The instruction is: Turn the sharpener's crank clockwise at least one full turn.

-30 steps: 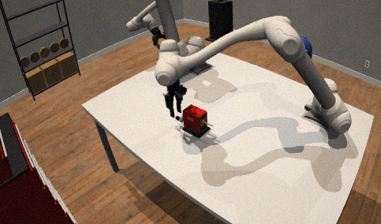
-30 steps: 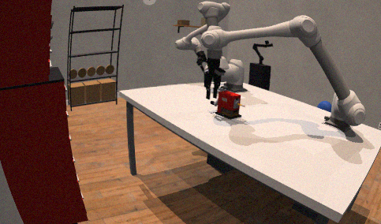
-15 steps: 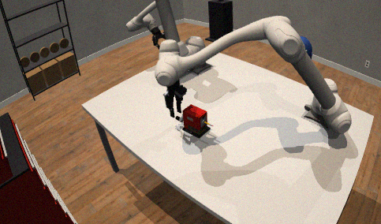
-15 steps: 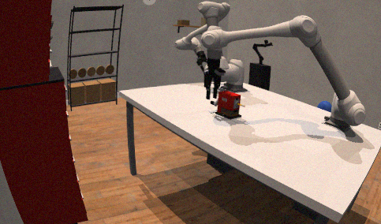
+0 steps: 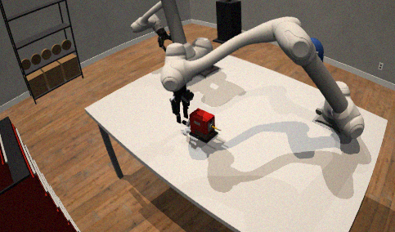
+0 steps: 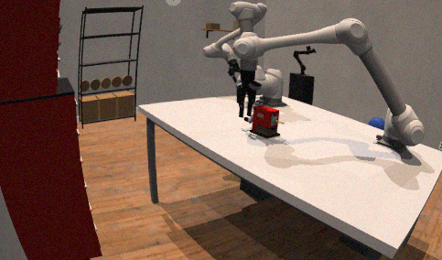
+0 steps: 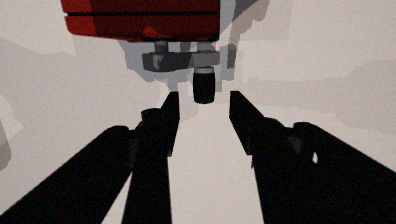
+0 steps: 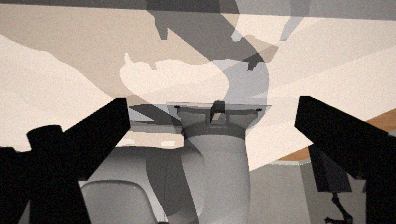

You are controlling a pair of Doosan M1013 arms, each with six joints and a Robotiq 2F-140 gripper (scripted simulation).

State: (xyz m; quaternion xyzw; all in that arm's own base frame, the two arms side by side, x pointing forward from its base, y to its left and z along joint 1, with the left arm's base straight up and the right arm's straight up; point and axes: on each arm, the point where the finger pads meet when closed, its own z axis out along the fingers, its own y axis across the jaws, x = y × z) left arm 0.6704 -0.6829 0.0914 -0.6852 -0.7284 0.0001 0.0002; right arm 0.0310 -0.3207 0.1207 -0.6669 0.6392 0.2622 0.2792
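The black handle is 2 cm to the left of my left hand and 4 cm below it.
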